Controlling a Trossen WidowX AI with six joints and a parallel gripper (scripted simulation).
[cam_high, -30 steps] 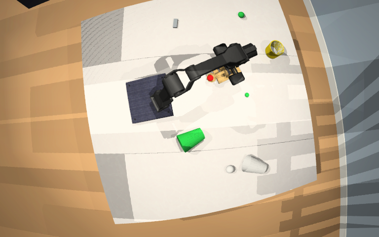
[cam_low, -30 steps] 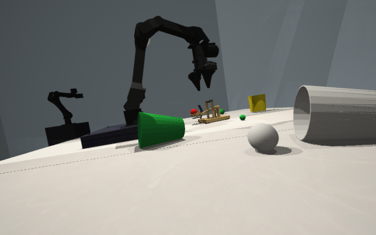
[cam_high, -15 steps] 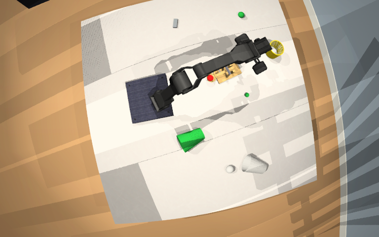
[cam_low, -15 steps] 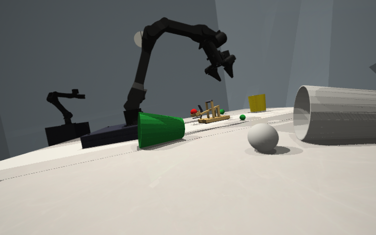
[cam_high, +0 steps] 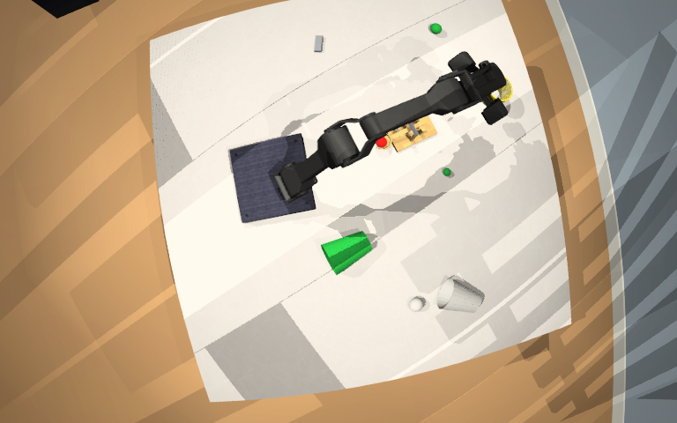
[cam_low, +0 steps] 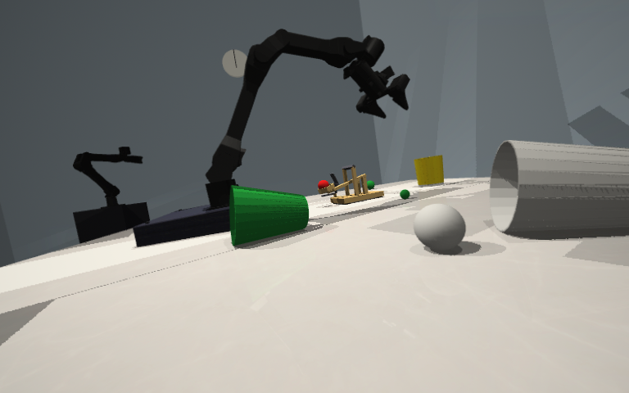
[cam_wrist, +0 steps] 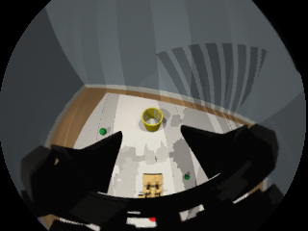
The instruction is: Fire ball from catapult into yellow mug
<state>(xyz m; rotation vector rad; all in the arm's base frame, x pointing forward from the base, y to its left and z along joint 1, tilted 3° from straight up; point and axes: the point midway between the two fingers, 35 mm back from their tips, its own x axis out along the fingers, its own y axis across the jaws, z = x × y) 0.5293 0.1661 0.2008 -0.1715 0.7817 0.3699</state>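
Right now my gripper tip is 290 mm past the red ball, 90 mm to the left of it and 200 mm above it. Round my gripper tip: wooden catapult (220 mm behind, 60 mm to the right, 200 mm below); small green ball (100 mm behind, 200 mm to the right, 240 mm below); yellow mug (110 mm ahead, 30 mm to the left, 230 mm below).
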